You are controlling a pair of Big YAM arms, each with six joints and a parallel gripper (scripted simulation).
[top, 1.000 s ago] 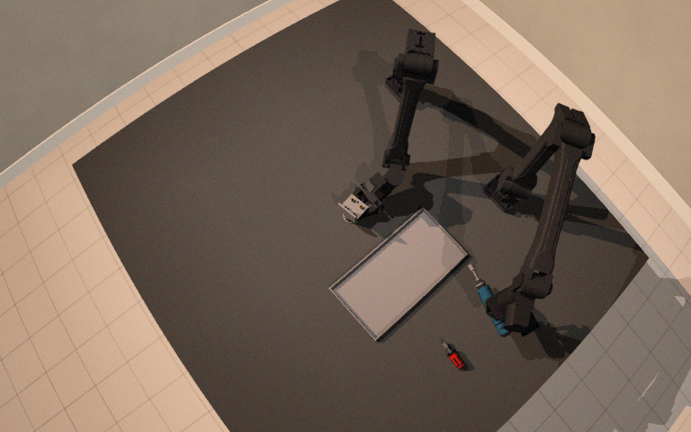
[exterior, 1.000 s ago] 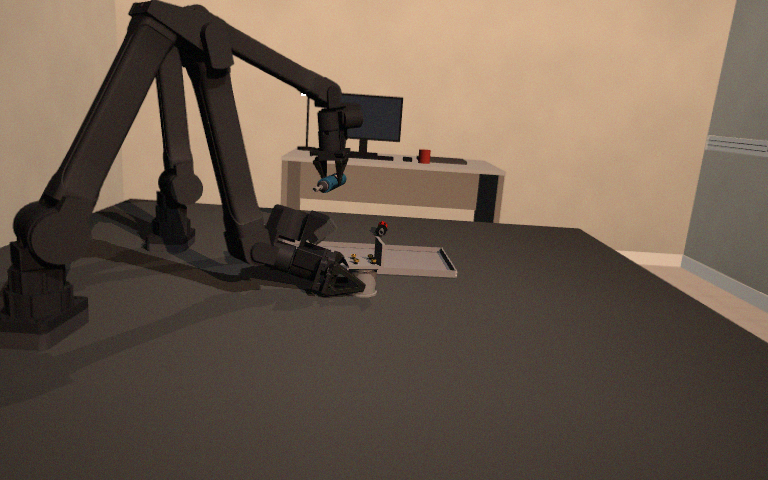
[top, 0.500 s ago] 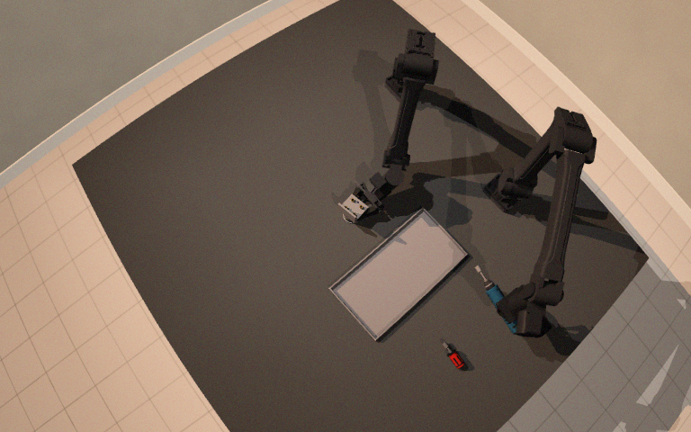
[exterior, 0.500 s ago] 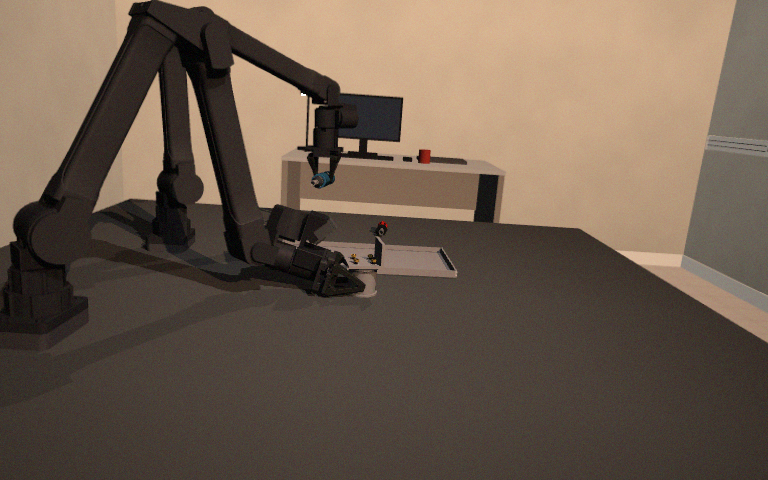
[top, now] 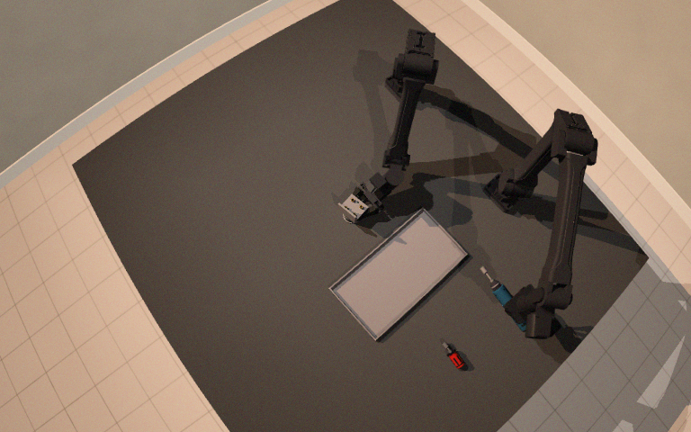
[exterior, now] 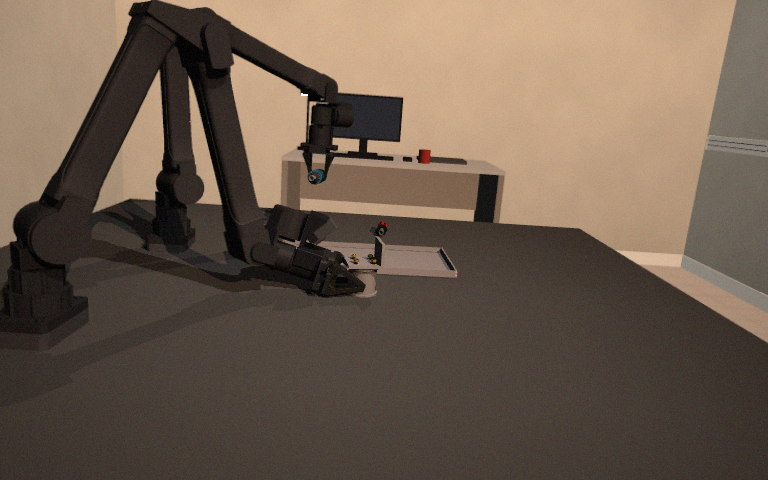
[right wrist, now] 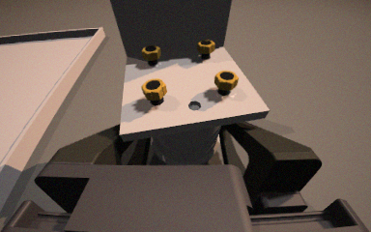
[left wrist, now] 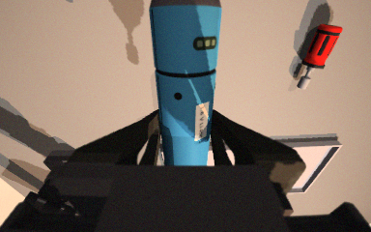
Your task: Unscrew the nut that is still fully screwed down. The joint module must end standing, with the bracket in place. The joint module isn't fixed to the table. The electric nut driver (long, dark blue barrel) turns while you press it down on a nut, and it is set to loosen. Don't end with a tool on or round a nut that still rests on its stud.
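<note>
Right now the joint module is 10 mm above my right hand. Round my right hand: shallow grey tray: 250 mm to the left, 20 mm below; nut: 20 mm ahead, 20 mm to the left, 50 mm above; grey bracket: 50 mm above.
</note>
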